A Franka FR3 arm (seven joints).
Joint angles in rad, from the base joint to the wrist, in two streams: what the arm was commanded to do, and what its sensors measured. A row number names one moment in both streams.
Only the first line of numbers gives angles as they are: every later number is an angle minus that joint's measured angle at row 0.
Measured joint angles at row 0:
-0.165, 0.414, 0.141, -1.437, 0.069, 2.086, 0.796
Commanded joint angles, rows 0 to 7:
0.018, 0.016, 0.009, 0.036, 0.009, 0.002, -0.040
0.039, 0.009, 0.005, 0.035, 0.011, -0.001, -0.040
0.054, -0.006, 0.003, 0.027, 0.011, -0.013, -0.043
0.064, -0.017, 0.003, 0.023, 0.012, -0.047, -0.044
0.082, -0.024, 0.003, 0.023, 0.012, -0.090, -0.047
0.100, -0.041, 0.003, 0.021, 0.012, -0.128, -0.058
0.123, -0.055, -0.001, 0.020, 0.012, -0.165, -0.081
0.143, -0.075, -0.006, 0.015, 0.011, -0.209, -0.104
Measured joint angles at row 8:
0.094, -0.018, 0.008, 0.026, 0.000, -0.101, -0.030
